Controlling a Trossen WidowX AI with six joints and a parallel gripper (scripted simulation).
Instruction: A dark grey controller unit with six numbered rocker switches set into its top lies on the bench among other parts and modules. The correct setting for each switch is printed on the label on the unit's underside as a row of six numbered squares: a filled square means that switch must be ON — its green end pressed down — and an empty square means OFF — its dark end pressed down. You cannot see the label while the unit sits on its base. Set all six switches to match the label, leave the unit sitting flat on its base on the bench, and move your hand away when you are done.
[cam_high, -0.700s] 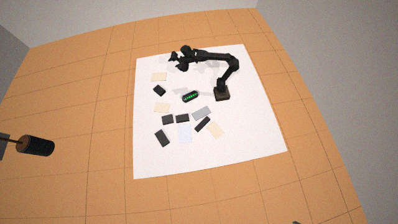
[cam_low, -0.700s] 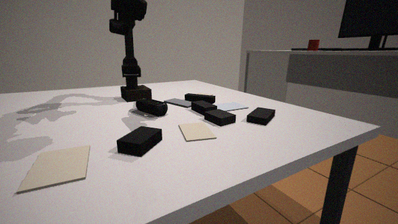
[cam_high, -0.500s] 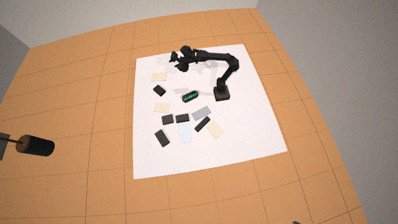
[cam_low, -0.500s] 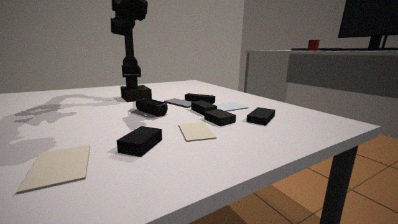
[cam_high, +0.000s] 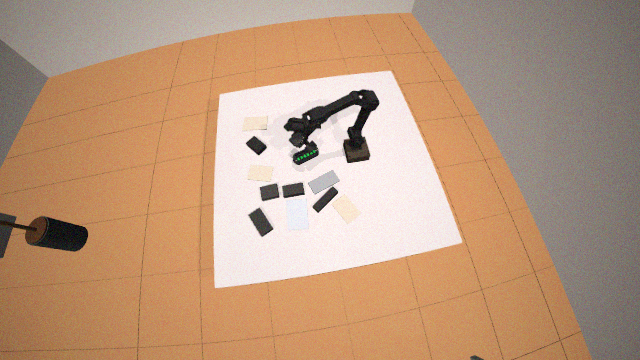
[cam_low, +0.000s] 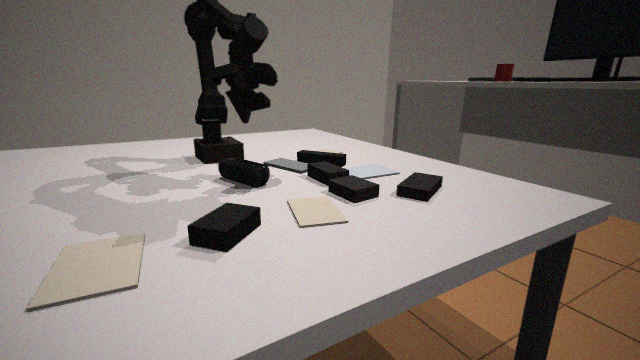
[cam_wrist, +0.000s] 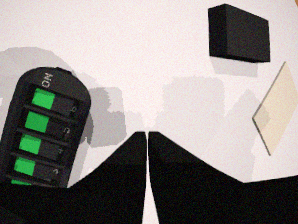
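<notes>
My gripper tip is 15 cm past the grey plate, 16 cm to the right of it and 16 cm above it. From my gripper tip the other things lie so: long dark block (15 cm behind, 27 cm to the left, 14 cm below); then pale blue plate (34 cm to the left, 16 cm below).
</notes>
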